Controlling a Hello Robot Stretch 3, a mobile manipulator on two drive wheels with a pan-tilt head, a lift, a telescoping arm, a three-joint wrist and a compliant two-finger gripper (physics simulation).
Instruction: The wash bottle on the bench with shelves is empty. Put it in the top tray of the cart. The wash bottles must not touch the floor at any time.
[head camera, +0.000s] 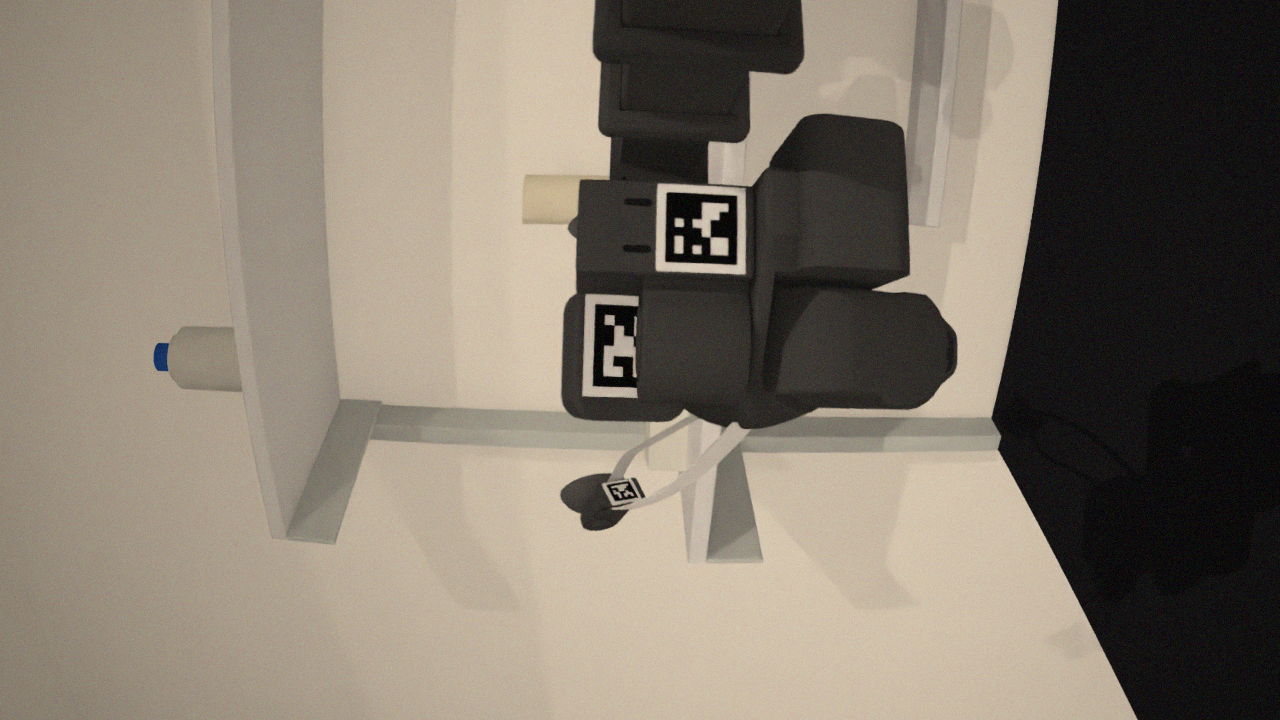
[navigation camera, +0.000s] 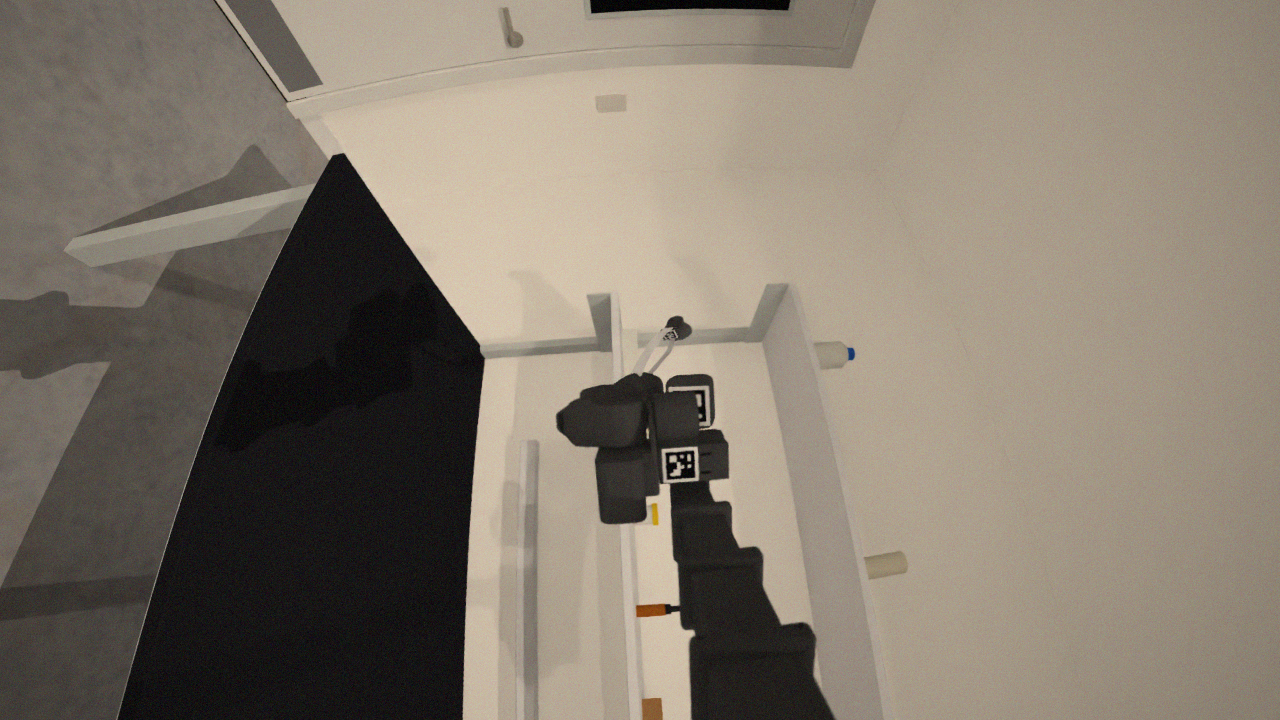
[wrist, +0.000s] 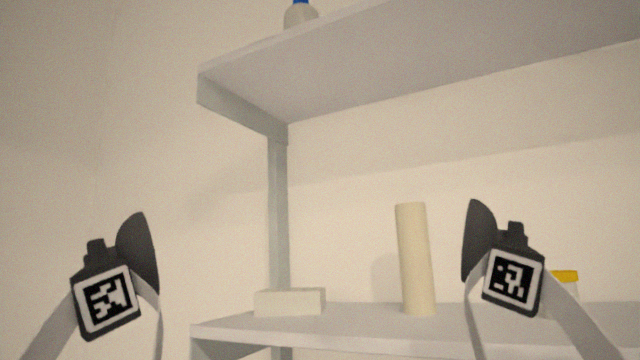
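Frame: origin at the robot's base, x ahead, y left, z up, level; millimetres.
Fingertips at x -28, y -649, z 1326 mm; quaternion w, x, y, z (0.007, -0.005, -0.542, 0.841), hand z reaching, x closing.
Offsets run from my fingertips to a thing's top centre. Level surfaces: height alone.
A pale bottle with a blue cap @[dx -15, dy -453, dz +528 mm] (head camera: 205, 358) (navigation camera: 832, 354) (wrist: 300, 17) stands upright on the upper shelf (head camera: 277, 268) (navigation camera: 819, 447) (wrist: 350, 65), near its end. The shelf edge hides its base in the wrist view; no spout can be made out. My gripper (wrist: 310, 234) is open, with its fingers wide apart and nothing between them. It is lower than the bottle, at a height between the two shelves. One fingertip (head camera: 592, 497) (navigation camera: 677, 328) shows past the shelf end in the head and navigation views; the wrist covers the other. The cart does not show.
The lower shelf (head camera: 698, 519) (wrist: 350, 327) bears a white box @[dx +23, dy -494, dz -68 mm] (head camera: 664, 452) (wrist: 288, 303), a cream cylinder @[dx -186, dy -396, dz +70 mm] (head camera: 548, 198) (wrist: 415, 260), a yellow-lidded jar @[dx -339, dy -273, dz -48 mm] (navigation camera: 655, 514) (wrist: 565, 276) and an orange bottle @[dx -492, dy -130, dz -16 mm] (navigation camera: 651, 610). Another cylinder @[dx -500, dy -192, dz +528 mm] (navigation camera: 886, 564) stands on the upper shelf. The black bench top @[dz -565 mm] (head camera: 1163, 268) (navigation camera: 358, 537) lies below.
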